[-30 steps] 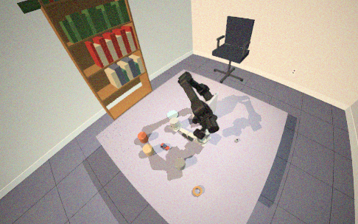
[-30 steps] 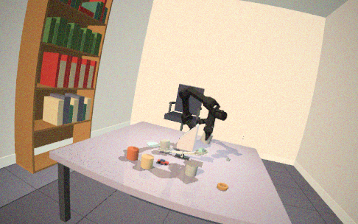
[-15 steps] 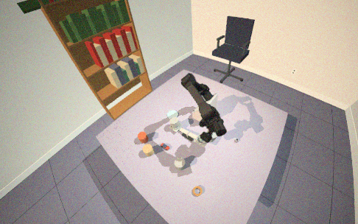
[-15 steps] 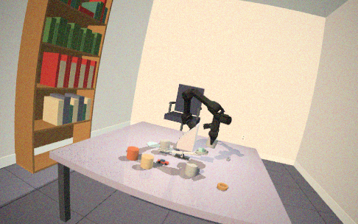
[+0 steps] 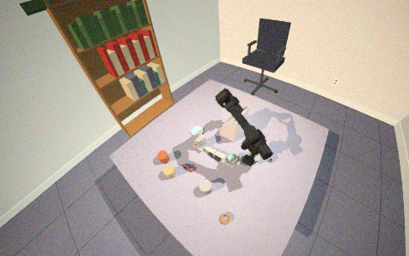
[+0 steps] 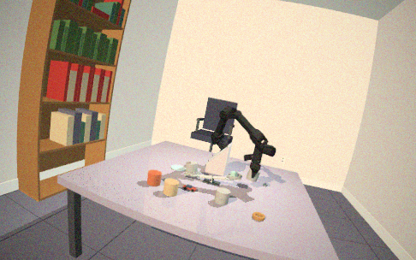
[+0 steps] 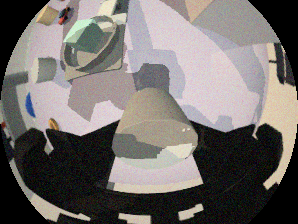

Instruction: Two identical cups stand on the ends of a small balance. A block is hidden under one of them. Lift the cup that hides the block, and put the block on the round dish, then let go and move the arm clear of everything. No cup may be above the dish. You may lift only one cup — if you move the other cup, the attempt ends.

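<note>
My gripper tip is 80 mm short of the green block, 110 mm to the left of it and 10 mm below it. Round my gripper tip: yellow cylinder (390 mm ahead, 340 mm to the right, 40 mm below); then round dish (10 mm ahead, 480 mm to the right, 70 mm below); then red toy car (280 mm ahead, 300 mm to the right, 60 mm below).
</note>
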